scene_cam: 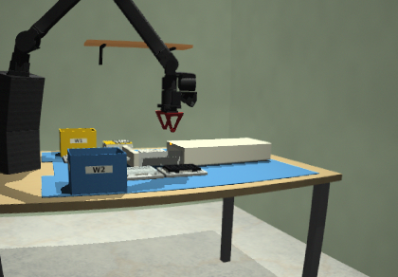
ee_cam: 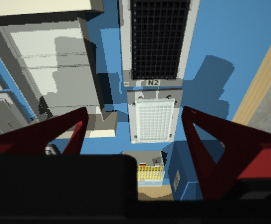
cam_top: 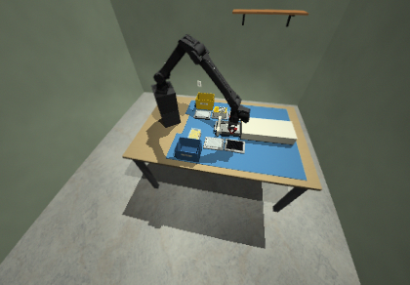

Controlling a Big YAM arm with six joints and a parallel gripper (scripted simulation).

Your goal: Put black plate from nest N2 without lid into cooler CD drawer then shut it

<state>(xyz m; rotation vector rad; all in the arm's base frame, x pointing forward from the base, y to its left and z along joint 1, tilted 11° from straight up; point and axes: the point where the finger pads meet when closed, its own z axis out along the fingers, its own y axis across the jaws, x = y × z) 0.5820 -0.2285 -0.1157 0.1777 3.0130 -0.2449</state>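
Right now the black plate is 150 mm below my hand, 40 mm to the right of it and 40 mm ahead of it. Round my hand: work nest N2: 160 mm below, 40 mm to the right, 40 mm ahead; white plate: 150 mm below, 140 mm behind, 30 mm to the right; drawer: 140 mm to the left, 140 mm below, 10 mm ahead.
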